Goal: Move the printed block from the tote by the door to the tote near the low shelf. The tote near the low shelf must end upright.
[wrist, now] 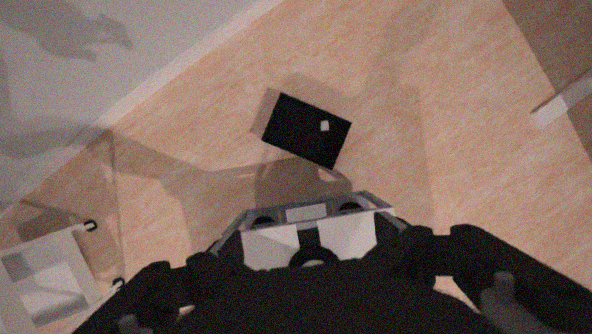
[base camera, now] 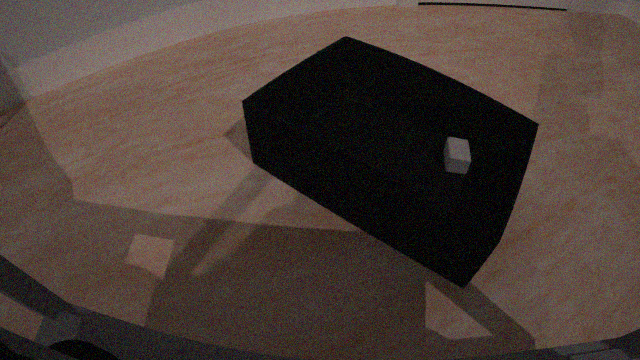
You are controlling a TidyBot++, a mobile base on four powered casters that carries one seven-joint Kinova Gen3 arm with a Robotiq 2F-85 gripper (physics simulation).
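Places are measured from the arm's base along level axes (x ahead, y left, z up), in millimetres.
Pixels of known places: gripper, fingertip midpoint: (wrist: 308,235).
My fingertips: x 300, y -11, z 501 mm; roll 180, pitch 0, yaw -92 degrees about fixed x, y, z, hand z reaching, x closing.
Observation:
Ahead of a thing's pixels: the offset from my fingertips to its top centre. "*": to the spot under its first point.
A black tote @(dy -44, dx +117, dz -797 mm) (base camera: 310,155) (wrist: 290,122) stands upright on the floor, centre right in the base camera view and above the middle in the wrist view. A small light grey block @(dy -126, dx +133, dz -865 mm) (base camera: 457,155) (wrist: 324,125) shows within the tote's dark outline, toward its right end. The inner walls are too dark to make out. My gripper (wrist: 308,235) is open and empty, high above the floor, with its fingers at the bottom of the wrist view, apart from the tote. The tote near the low shelf does not show in these views.
The robot's own base (wrist: 306,213) shows between the fingers. A pale wall (base camera: 90,30) (wrist: 65,75) runs behind the tote, with a dark line at its foot. White furniture on black casters @(* dy +951, dx -335, dz -750 mm) (wrist: 90,280) stands lower left in the wrist view. A pale bar (wrist: 550,112) is at the right.

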